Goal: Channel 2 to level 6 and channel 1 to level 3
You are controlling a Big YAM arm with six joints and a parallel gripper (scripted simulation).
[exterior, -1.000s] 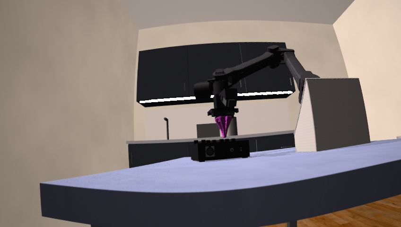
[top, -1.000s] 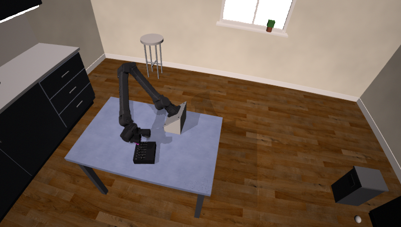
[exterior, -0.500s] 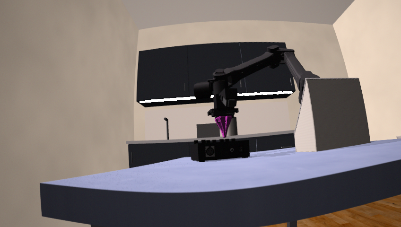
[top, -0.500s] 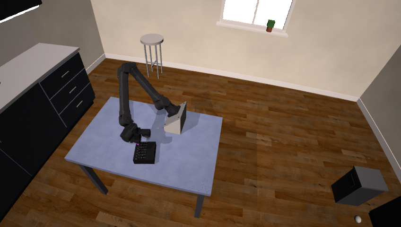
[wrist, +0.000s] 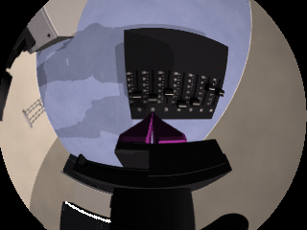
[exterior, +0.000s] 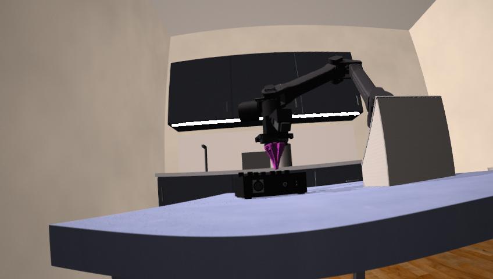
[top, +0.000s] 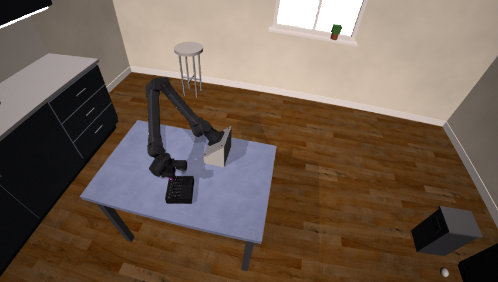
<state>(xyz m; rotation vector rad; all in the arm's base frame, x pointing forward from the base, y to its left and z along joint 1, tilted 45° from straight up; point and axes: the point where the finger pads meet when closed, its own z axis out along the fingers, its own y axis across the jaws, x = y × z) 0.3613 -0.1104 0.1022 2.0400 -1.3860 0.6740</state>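
The fader is 3 cm behind my hand, 2 cm to the left of it and 2 cm below it.
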